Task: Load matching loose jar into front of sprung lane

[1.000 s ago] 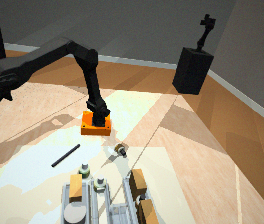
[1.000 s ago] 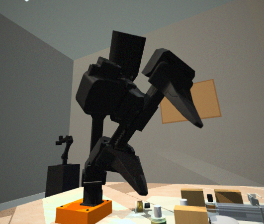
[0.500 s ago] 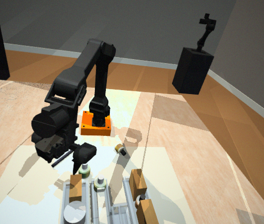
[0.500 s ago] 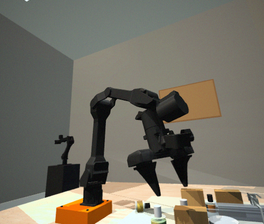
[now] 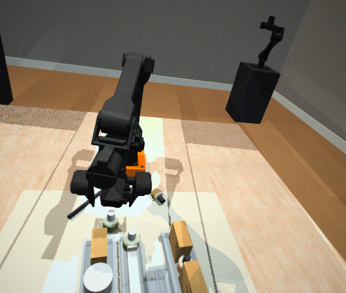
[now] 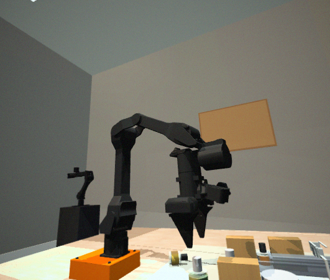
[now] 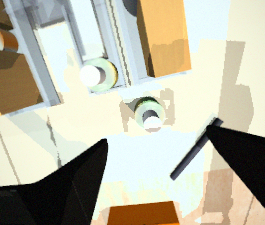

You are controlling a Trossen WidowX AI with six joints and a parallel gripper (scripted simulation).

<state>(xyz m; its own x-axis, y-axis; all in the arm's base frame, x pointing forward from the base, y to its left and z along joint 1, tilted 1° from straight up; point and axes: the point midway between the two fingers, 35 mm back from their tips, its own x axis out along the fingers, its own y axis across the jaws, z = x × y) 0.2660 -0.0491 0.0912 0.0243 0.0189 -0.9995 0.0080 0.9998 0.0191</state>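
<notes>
Now: the black rod 9 cm behind my gripper tip, 8 cm to the right of it and 9 cm below it. The rest, counted from my gripper tip: grey cylinder (16 cm ahead, 2 cm to the right, 7 cm below).
</notes>
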